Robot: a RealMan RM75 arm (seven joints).
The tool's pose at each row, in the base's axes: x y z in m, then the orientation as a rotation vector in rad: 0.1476, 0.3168, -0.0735, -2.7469, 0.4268, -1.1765; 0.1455, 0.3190, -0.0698, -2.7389, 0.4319, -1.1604; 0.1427, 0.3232, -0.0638, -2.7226, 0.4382, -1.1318; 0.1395, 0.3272, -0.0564, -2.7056, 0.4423, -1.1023; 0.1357, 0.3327, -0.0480, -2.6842, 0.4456, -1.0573; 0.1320, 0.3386, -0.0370, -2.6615, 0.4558, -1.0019; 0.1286, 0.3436, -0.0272, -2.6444, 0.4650, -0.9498; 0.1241, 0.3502, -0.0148, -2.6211, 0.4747, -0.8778; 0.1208, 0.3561, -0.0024, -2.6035, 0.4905, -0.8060; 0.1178, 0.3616, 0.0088, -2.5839, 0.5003, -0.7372; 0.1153, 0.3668, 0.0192, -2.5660, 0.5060, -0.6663; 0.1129, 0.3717, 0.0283, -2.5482, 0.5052, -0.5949
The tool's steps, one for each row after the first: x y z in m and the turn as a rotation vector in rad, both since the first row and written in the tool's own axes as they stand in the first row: 0.0005, -0.0025, -0.0041, 0.0087, -0.0092, 0.0093; 0.0015, -0.0072, -0.0102, 0.0267, -0.0255, 0.0251; 0.0033, -0.0120, -0.0176, 0.0462, -0.0426, 0.0403; 0.0049, -0.0183, -0.0262, 0.0729, -0.0698, 0.0598; 0.0083, -0.0256, -0.0364, 0.0995, -0.1039, 0.0856; 0.0113, -0.0318, -0.0456, 0.1204, -0.1370, 0.1076; 0.0149, -0.0399, -0.0574, 0.1491, -0.1837, 0.1360; 0.0194, -0.0476, -0.0684, 0.1688, -0.2311, 0.1650; 0.0235, -0.0547, -0.0783, 0.1908, -0.2774, 0.1908; 0.0275, -0.0614, -0.0872, 0.2121, -0.3263, 0.2134; 0.0307, -0.0676, -0.0952, 0.2349, -0.3768, 0.2318
